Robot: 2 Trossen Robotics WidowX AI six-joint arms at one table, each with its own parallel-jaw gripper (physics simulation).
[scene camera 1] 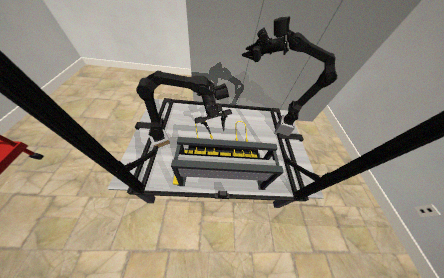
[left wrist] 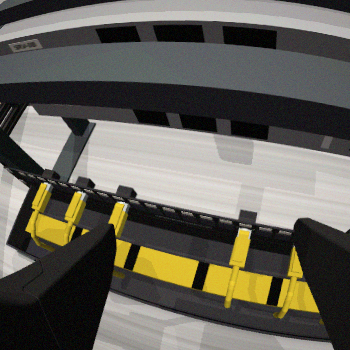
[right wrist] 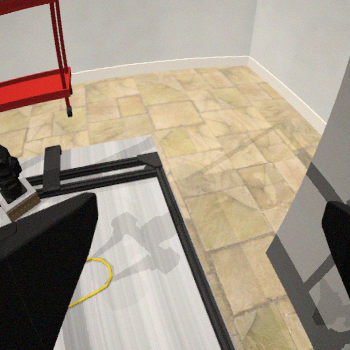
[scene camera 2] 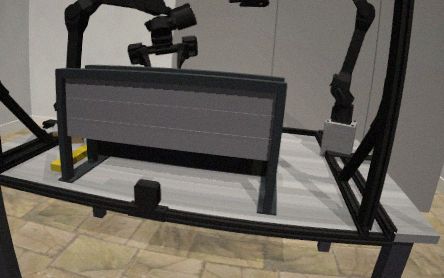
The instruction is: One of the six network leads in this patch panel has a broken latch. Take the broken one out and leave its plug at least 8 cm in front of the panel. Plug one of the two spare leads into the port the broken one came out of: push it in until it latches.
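Pixels of known places: left gripper, fingertip midpoint: [scene camera 1: 217, 132] [left wrist: 207, 233]; right gripper, fingertip midpoint: [scene camera 1: 243, 51] [right wrist: 216, 210] [scene camera 2: 234, 3]; left arm's base at its link origin: [scene camera 1: 158, 136] [right wrist: 12, 190]; right arm's base at its link origin: [scene camera 1: 288, 121] [scene camera 2: 341, 121].
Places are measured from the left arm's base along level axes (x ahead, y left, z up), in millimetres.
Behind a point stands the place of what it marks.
The patch panel [left wrist: 165, 239] @[x 312, y -356, z -21 mm] is a dark strip with a yellow band inside the grey rack. In the left wrist view, yellow leads show at it: three at the left [left wrist: 41, 199] @[x 433, y -422, z 47 mm] [left wrist: 75, 207] @[x 387, y -395, z 50 mm] [left wrist: 118, 216] @[x 340, y -369, z 51 mm], one right of centre [left wrist: 240, 248] @[x 240, y -302, z 51 mm] and one partly behind the right-hand finger [left wrist: 295, 264]. I cannot tell which latch is broken. Yellow cable loops [scene camera 1: 241, 122] [right wrist: 110, 274] show beyond the rack. My left gripper [scene camera 1: 217, 132] @[x 265, y -278, z 203 mm] [left wrist: 207, 233] @[x 265, y -278, z 203 mm] is open and empty, above the panel's front side; its tips are hidden in scene camera 2. My right gripper [scene camera 1: 245, 54] @[x 573, y -10, z 440 mm] [right wrist: 216, 210] @[x 573, y -10, z 440 mm] is open and empty, raised far from the panel.
The grey rack [scene camera 1: 227, 145] @[x 262, y -375, z 216 mm] [scene camera 2: 170, 75] @[x 223, y -494, z 215 mm] [left wrist: 175, 65] @[x 253, y -349, z 218 mm] has thick crossbars around the panel. A yellow block [scene camera 1: 175, 180] [scene camera 2: 70, 159] lies by its left leg. Black rails edge the table, with frame posts rising at both sides. A red cart [scene camera 1: 11, 151] [right wrist: 35, 91] stands away from the table.
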